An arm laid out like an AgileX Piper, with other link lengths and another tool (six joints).
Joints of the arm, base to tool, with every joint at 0 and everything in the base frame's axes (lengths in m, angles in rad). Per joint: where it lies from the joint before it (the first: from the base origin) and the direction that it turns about. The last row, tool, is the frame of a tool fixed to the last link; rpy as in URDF.
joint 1: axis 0 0 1 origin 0 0 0.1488
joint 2: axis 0 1 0 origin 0 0 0
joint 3: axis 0 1 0 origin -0.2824 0 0.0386
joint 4: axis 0.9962 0 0.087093 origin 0.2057 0 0.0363
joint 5: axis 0 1 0 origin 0 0 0
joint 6: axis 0.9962 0 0.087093 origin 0.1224 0 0.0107
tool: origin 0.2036 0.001 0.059 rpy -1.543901 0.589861 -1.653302
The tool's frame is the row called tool.
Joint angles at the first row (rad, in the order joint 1, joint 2, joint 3, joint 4, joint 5, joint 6):
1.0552 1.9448 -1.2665 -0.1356 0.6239 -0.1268
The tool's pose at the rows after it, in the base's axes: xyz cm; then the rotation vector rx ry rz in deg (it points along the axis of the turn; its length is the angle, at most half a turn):
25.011 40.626 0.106 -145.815 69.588 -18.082
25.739 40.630 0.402 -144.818 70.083 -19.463
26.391 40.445 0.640 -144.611 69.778 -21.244
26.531 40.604 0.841 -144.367 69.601 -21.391
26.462 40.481 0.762 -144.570 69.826 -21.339
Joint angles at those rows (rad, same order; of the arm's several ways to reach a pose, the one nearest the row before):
1.0552 1.9471 -1.2665 -0.1477 0.6195 -0.1268
1.0552 1.9471 -1.2711 -0.1807 0.6156 -0.0933
1.0552 1.9471 -1.2781 -0.2152 0.6219 -0.0727
1.0552 1.9471 -1.2845 -0.2174 0.6235 -0.0727
1.0552 1.9471 -1.2844 -0.2156 0.6280 -0.0727

